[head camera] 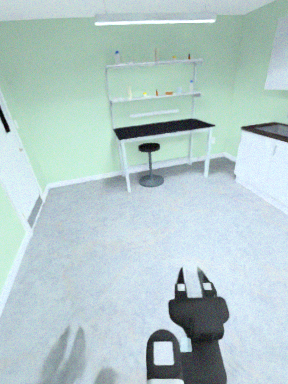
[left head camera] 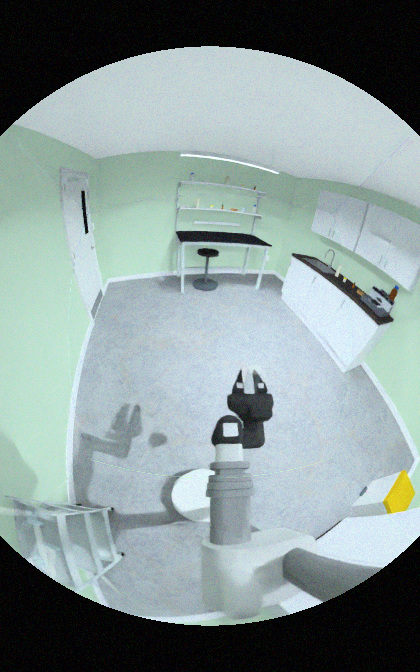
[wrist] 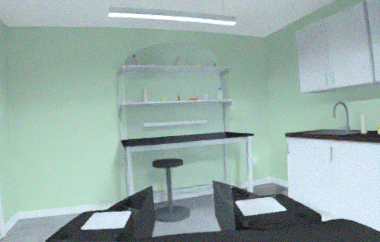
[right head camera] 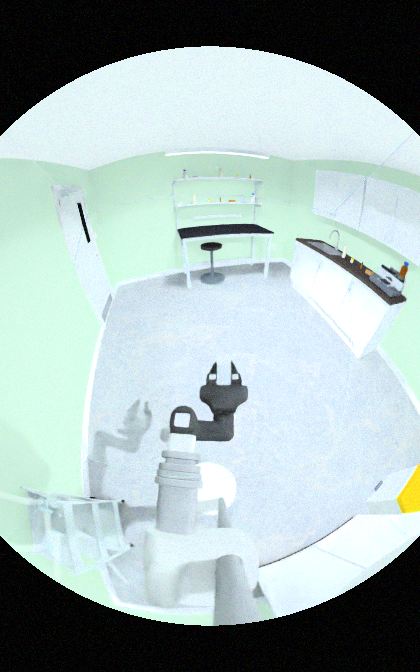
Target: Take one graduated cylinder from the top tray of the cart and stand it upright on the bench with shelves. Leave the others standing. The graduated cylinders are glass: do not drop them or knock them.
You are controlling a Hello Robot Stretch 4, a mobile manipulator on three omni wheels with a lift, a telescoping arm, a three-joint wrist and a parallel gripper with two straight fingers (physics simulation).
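Seen in the pictures: gripper, fingertip midpoint: (head camera: 189, 268) (left head camera: 246, 370) (wrist: 183, 200); robot's base at its link origin: (left head camera: 200, 494).
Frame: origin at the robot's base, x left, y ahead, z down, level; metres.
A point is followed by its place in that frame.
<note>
My gripper (head camera: 190, 270) {x -0.089, y 0.447, z -1.049 m} (left head camera: 249, 371) {x -0.089, y 0.447, z -1.049 m} (right head camera: 224, 364) (wrist: 183, 200) {x -0.089, y 0.447, z -1.049 m} is shut on a clear glass graduated cylinder (head camera: 192, 286) {x -0.079, y 0.364, z -1.093 m} (wrist: 172, 52) {x -0.087, y 0.370, z -1.132 m}. The cylinder's faint rounded outline rises upright between and above the fingers in the wrist view. A pale blue patch below the gripper in the head camera view looks like its foot. The bench with shelves (head camera: 165, 129) (left head camera: 220, 237) (right head camera: 225, 230) (wrist: 187, 139) stands across the room at the far wall, well beyond the gripper. The cart (left head camera: 62, 532) {x 0.648, y -0.335, z -0.674 m} (right head camera: 70, 530) is at the lower left in both side head views; the cylinders on it are too faint to count.
A black-topped stool (head camera: 150, 147) (wrist: 168, 163) stands at the bench's front. Small bottles and jars stand on the two shelves above the bench top. A white sink counter (head camera: 265, 160) {x -1.482, y 2.402, z -0.538 m} (left head camera: 320, 310) {x -1.603, y 1.978, z -0.393 m} is on the right, a door (head camera: 17, 165) {x 1.744, y 2.253, z -0.761 m} on the left, a yellow box (left head camera: 400, 492) {x -1.637, y -0.481, z -0.423 m} at lower right.
</note>
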